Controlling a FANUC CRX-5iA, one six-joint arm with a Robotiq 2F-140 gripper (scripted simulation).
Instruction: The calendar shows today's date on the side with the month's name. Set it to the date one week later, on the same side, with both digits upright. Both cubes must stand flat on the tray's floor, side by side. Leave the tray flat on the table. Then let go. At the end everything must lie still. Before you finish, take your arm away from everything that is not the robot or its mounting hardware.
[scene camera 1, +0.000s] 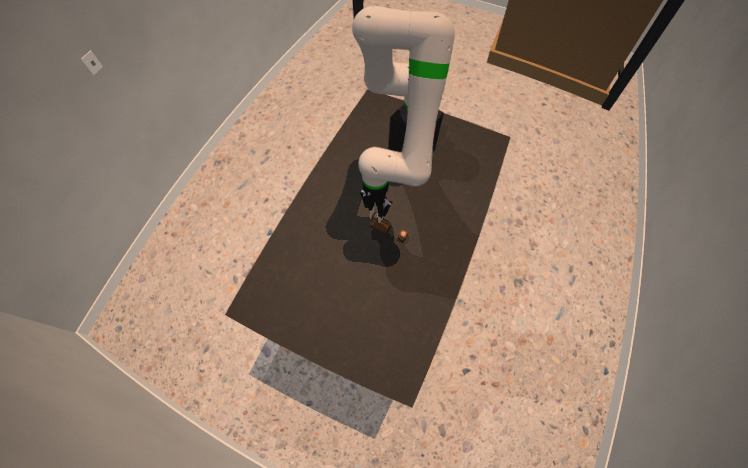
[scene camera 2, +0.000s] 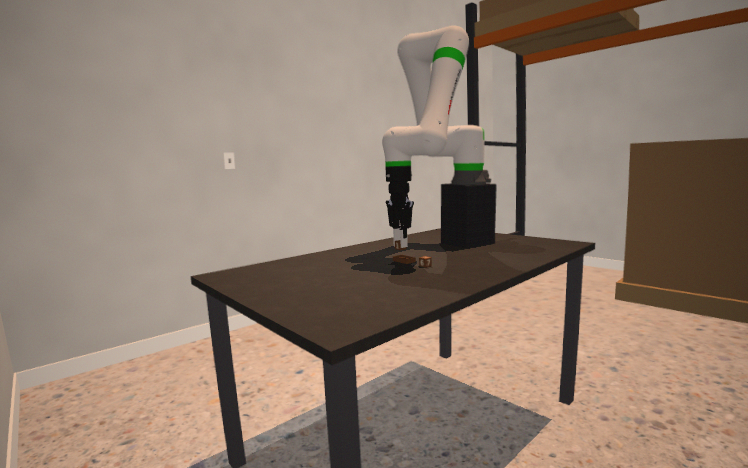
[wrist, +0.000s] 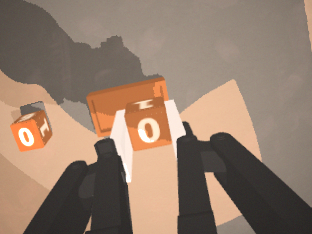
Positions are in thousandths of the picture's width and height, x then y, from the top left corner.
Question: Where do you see a brown tray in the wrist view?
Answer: At 332, 447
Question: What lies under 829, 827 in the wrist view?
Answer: My gripper.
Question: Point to my gripper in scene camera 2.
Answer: At 535, 527
